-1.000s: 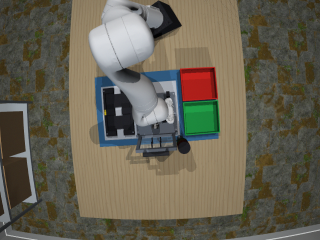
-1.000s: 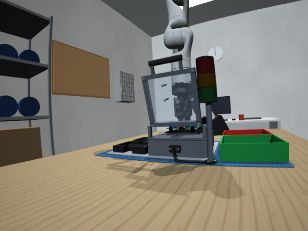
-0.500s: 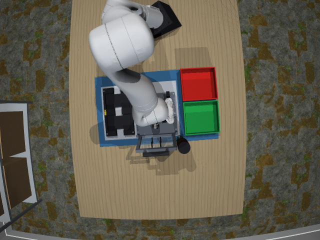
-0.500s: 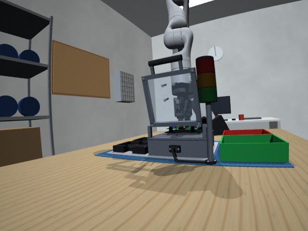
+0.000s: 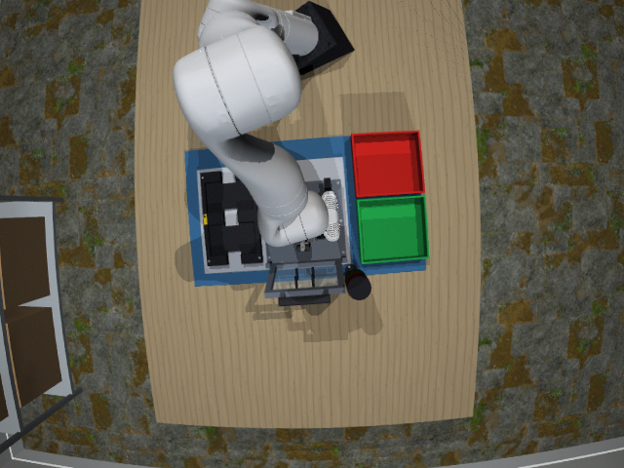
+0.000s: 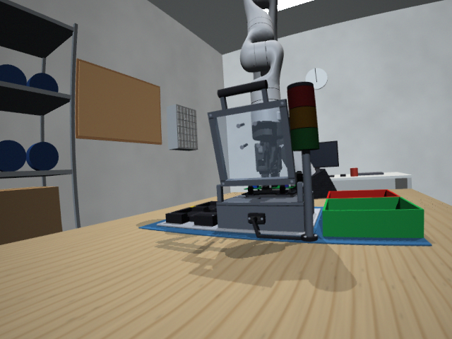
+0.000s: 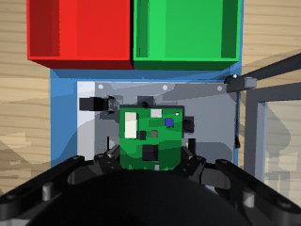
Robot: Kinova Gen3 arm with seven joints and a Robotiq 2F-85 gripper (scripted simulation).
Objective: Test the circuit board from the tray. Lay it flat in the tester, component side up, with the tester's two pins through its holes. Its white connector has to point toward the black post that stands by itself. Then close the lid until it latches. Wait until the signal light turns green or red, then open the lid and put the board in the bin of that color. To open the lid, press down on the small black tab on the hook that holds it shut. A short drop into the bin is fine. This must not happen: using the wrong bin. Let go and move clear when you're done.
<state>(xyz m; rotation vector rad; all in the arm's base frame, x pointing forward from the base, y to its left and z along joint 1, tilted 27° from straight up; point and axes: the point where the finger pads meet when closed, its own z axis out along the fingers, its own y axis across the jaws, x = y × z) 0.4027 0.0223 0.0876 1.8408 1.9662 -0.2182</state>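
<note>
My gripper is now right at the green circuit board. The rest, counted from my hand: black hook 60 mm behind, 60 mm to the left, 10 mm above; then clear lid 120 mm ahead, 100 mm above; then green bin 40 mm ahead, 200 mm to the left, 70 mm below.
</note>
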